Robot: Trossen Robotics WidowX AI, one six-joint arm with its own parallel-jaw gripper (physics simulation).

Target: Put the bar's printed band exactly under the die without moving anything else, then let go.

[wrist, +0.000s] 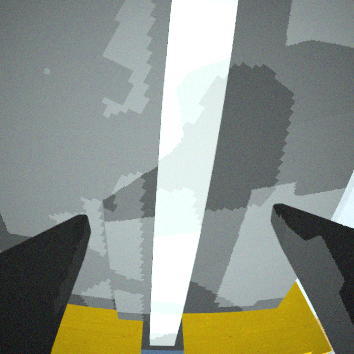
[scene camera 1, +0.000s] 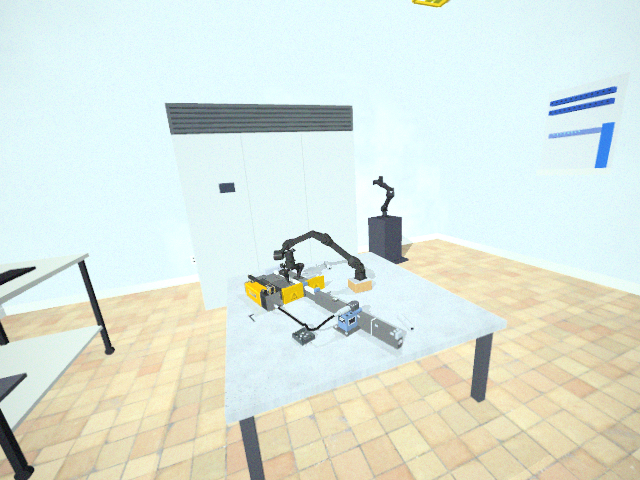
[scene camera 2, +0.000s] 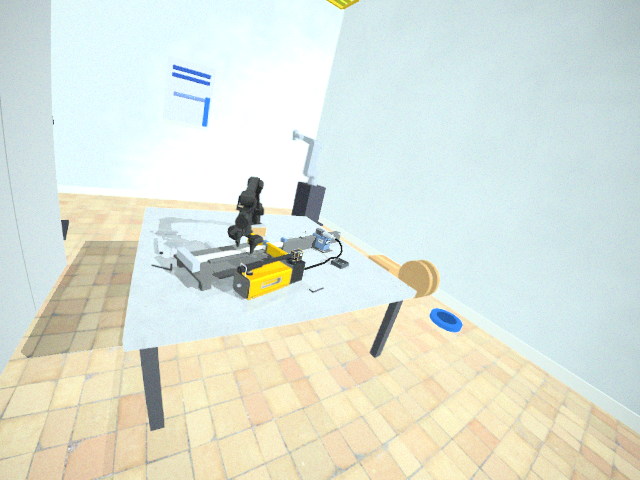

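Where they show: gripper, between the fingertips: (wrist: 180,219) (scene camera 1: 293,280) (scene camera 2: 244,250); arm's base, origin of its link: (scene camera 1: 360,278) (scene camera 2: 255,222).
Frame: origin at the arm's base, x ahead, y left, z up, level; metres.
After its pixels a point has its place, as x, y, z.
Note:
A long white bar (scene camera 2: 223,253) @[0.388, -0.380, 0.002] (wrist: 184,200) @[0.366, -0.278, 0.002] lies along the grey bed of the yellow-and-dark machine (scene camera 1: 293,293) (scene camera 2: 268,280). My gripper (scene camera 1: 292,274) @[0.364, -0.263, -0.006] (scene camera 2: 245,249) @[0.364, -0.263, -0.006] (wrist: 180,219) @[0.364, -0.263, -0.006] is open and empty, above the bar. In the wrist view the bar runs between the two fingers, clear of both. No printed band can be made out on the bar. A blue unit (scene camera 1: 348,320) @[0.357, 0.343, -0.005] (scene camera 2: 321,241) @[0.351, 0.281, -0.009] stands beside the dark rail (scene camera 1: 385,332) @[0.275, 0.505, -0.014] that extends from the machine. Which part is the die cannot be told clearly; the bar's far end is hidden in the wrist view.
A black cable (scene camera 1: 311,329) @[0.525, 0.279, -0.021] (scene camera 2: 327,260) @[0.521, 0.180, -0.047] runs from the machine past a small dark box (scene camera 1: 303,336) @[0.555, 0.245, -0.066] (scene camera 2: 339,263) @[0.543, 0.268, -0.069] to the blue unit. Hex keys (scene camera 1: 251,317) @[0.719, -0.066, -0.062] (scene camera 2: 316,289) @[0.721, -0.086, -0.062] (scene camera 2: 162,266) @[0.330, -0.621, -0.063] lie on the table (scene camera 1: 268,377) @[0.783, 0.394, -0.068] (scene camera 2: 180,320) @[0.679, -0.643, -0.068]. The arm's base stands on an orange block (scene camera 1: 359,285) @[0.050, 0.047, -0.020].

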